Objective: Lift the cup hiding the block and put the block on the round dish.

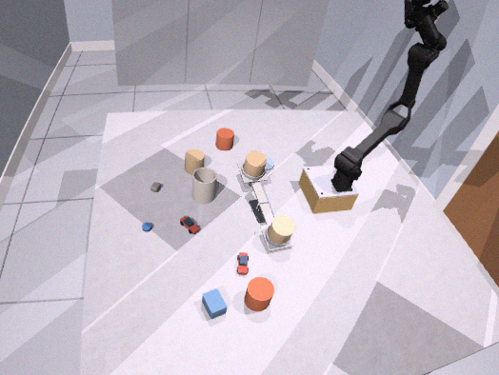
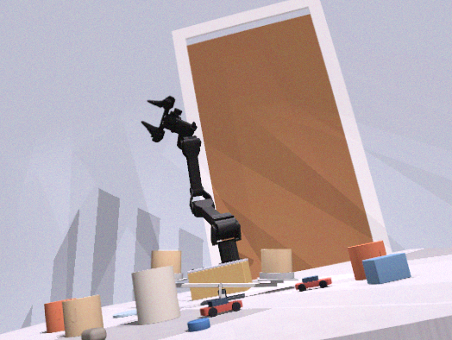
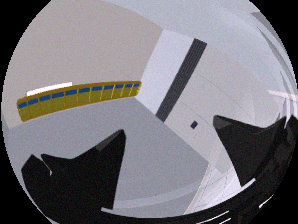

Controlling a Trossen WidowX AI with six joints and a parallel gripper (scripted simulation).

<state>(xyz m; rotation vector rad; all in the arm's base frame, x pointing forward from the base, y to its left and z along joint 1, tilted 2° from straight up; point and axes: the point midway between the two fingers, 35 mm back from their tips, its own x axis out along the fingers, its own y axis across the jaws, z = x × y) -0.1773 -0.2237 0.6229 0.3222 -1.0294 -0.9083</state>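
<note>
The pale grey block is 430 mm ahead of my gripper tip, 430 mm to the left of it and 680 mm below it. From my gripper tip the other things lie so: cream cup 640 mm ahead, 210 mm to the left, 680 mm below; then pale blue round dish 400 mm ahead, 40 mm to the left, 720 mm below; then blue block 650 mm ahead, 630 mm to the left, 700 mm below.
</note>
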